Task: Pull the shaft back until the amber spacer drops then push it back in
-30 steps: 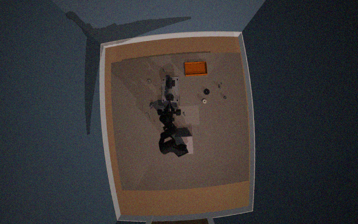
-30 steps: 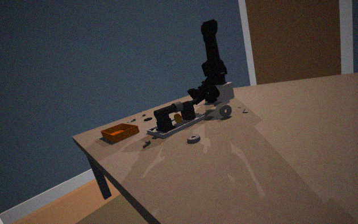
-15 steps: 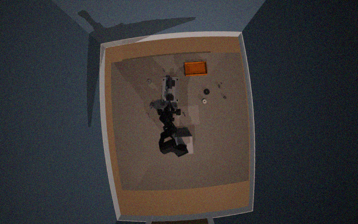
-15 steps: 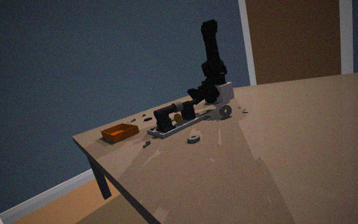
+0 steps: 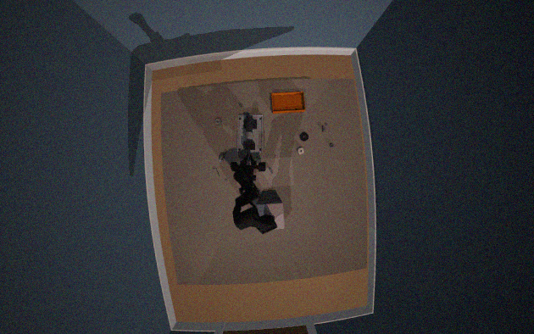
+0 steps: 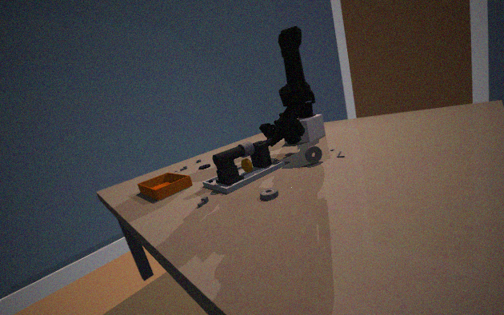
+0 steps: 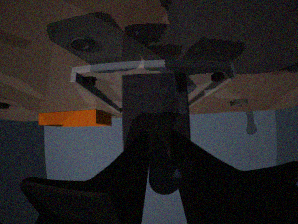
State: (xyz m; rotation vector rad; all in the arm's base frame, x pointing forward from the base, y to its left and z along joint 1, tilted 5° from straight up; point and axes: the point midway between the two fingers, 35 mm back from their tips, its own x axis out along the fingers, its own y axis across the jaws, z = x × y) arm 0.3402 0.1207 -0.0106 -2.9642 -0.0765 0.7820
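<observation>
Now: gripper tip 10 cm short of the grey spacer and 2 cm below it. Also, from my gripper tip: amber spacer: 11 cm ahead, 3 cm below; orange tray: 33 cm ahead, 22 cm to the right, 5 cm below.
</observation>
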